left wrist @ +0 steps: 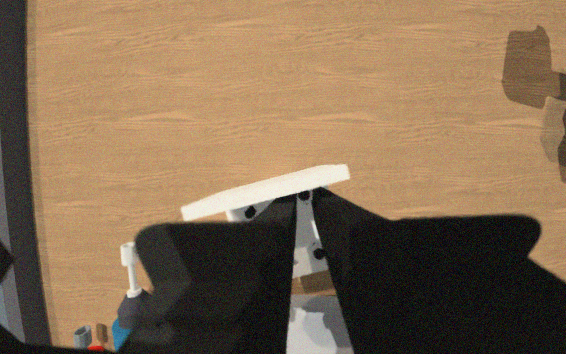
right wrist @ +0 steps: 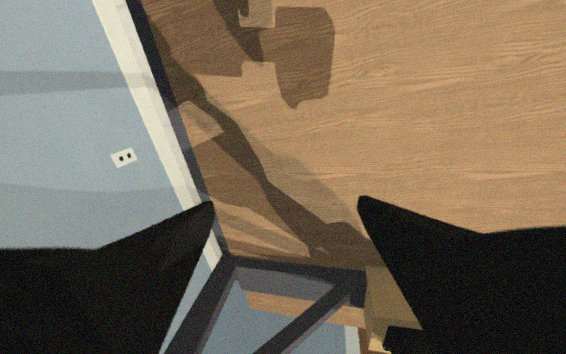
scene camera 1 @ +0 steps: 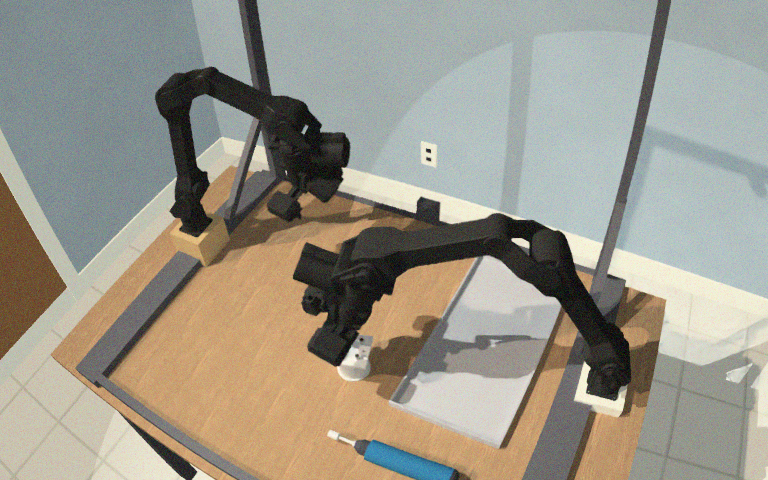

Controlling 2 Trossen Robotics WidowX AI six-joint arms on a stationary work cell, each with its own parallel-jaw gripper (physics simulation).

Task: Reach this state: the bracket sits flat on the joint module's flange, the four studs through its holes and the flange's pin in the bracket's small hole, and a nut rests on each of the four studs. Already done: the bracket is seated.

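Frame: origin at the left arm's base, x ahead, y left, z up, level; metres.
Where they show: left gripper, fingertip midpoint: (left wrist: 303, 192) (scene camera 1: 340, 337); right gripper, fingertip midpoint: (right wrist: 286, 205) (scene camera 1: 311, 202); left arm's base, link origin: (scene camera 1: 603, 383); right arm's base, link origin: (right wrist: 411, 340) (scene camera 1: 195, 225).
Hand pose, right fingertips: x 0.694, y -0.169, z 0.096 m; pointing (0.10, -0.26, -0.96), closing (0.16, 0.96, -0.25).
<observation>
Things, the pixels of their top centre, and the offset from my right fingertips. "spot": a spot on its surface instead.
- white joint module, top centre: (scene camera 1: 349, 346) 0.223 m back, 0.275 m left, 0.048 m down
- white edge, surface spot: (left wrist: 265, 192) spot: 0.191 m back, 0.281 m left, 0.012 m down
- blue nut driver, surface spot: (left wrist: 121, 332) spot: 0.329 m back, 0.434 m left, 0.084 m down
- grey tray, top centre: (scene camera 1: 490, 338) 0.446 m back, 0.128 m left, 0.106 m down
- small grey hollow piece, surface spot: (left wrist: 82, 336) spot: 0.355 m back, 0.502 m left, 0.101 m down
- red piece, surface spot: (left wrist: 96, 348) spot: 0.391 m back, 0.513 m left, 0.119 m down
The light grey bracket (scene camera 1: 365, 341) (left wrist: 302, 254) sits on the white joint module (scene camera 1: 353, 371) near the middle of the table. A white edge (left wrist: 265, 192) shows beside it in the left wrist view. Dark spots, a left one (left wrist: 250, 212) and a lower one (left wrist: 319, 253), show on the bracket; whether they are nuts or bare studs is unclear. My left gripper (scene camera 1: 346, 339) (left wrist: 303, 192) is over the bracket, shut on a small dark nut at its fingertips; its fingers hide part of the plate. My right gripper (scene camera 1: 305, 199) (right wrist: 286, 205) is open and empty, far from the bracket.
A blue nut driver (scene camera 1: 407, 459) (left wrist: 121, 332) with a white socket lies near the front. A grey tray (scene camera 1: 475, 418) (left wrist: 312, 330) lies right of the module. A small grey hollow piece (left wrist: 82, 336) and a red piece (left wrist: 96, 348) show in the left wrist view.
</observation>
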